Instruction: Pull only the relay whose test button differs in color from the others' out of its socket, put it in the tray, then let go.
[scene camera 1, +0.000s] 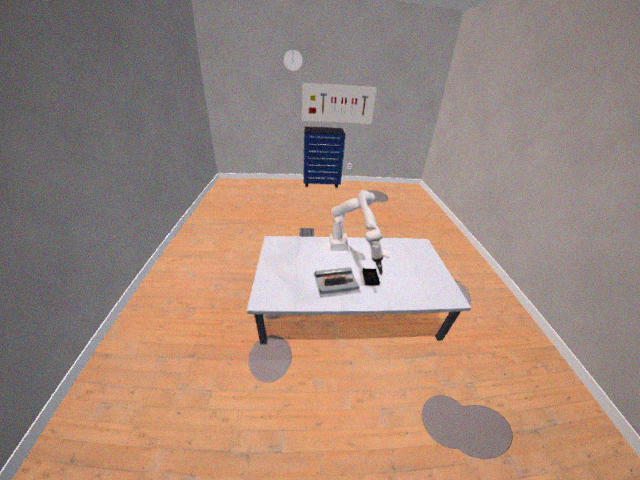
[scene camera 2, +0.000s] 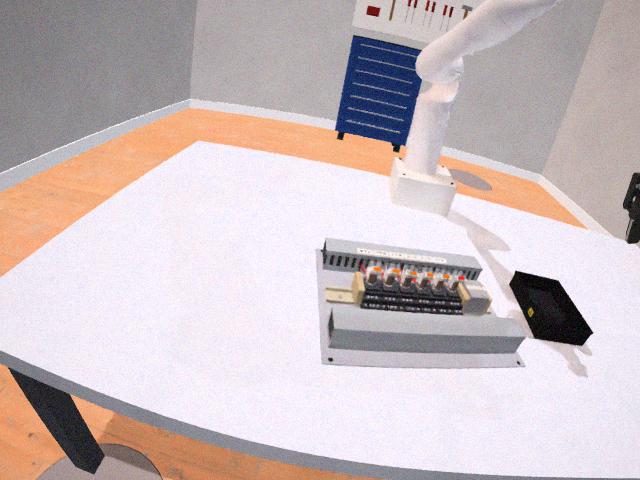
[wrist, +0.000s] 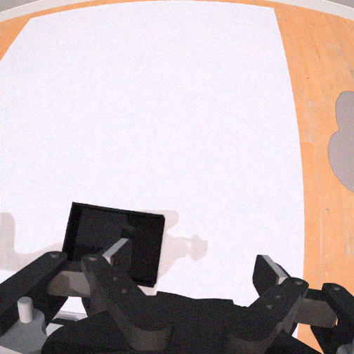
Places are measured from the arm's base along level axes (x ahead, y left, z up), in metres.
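Pixels of known places: gripper, fingertip midpoint: (scene camera 1: 379, 269); arm's base at its link origin: (scene camera 1: 337, 237) (scene camera 2: 419, 168).
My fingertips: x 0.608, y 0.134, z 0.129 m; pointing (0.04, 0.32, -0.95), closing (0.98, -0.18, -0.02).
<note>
Ahead of a thing's pixels: the offset from my fingertips to its top centre. "pt": to the spot under its first point. Level surfaces: height alone.
A row of several clear relays sits in black sockets on a panel. In scene camera 2, the relay at the row's right end {pt dz -0.158, dx -0.123, dy -0.216 m} (scene camera 2: 456, 285) has a red test button; the other relays {dz -0.146, dx -0.138, dy -0.294 m} (scene camera 2: 409, 280) have orange ones. The black tray {dz -0.180, dx -0.131, dy +0.020 m} (scene camera 1: 370, 276) (scene camera 2: 564, 336) (wrist: 159, 248) lies right of the panel, with no relay visible in it. My gripper (scene camera 1: 380, 272) (wrist: 192, 261) is open and empty, above the table just right of the tray in scene camera 1. Part of it shows at the right edge of scene camera 2.
The panel {dz -0.205, dx -0.138, dy -0.267 m} (scene camera 1: 338, 291) (scene camera 2: 418, 359) carries a rear grey duct {pt dz -0.172, dx -0.225, dy -0.389 m} (scene camera 2: 341, 246) and a taller front duct {dz -0.172, dx -0.049, dy -0.269 m} (scene camera 2: 423, 333). A tan end block {dz -0.175, dx -0.139, dy -0.369 m} (scene camera 2: 357, 289) and a grey block {dz -0.169, dx -0.136, dy -0.176 m} (scene camera 2: 475, 298) flank the relay row. The arm's base (scene camera 1: 338, 243) (scene camera 2: 421, 190) stands behind the panel on the white table {dz -0.215 m} (scene camera 1: 289, 294).
</note>
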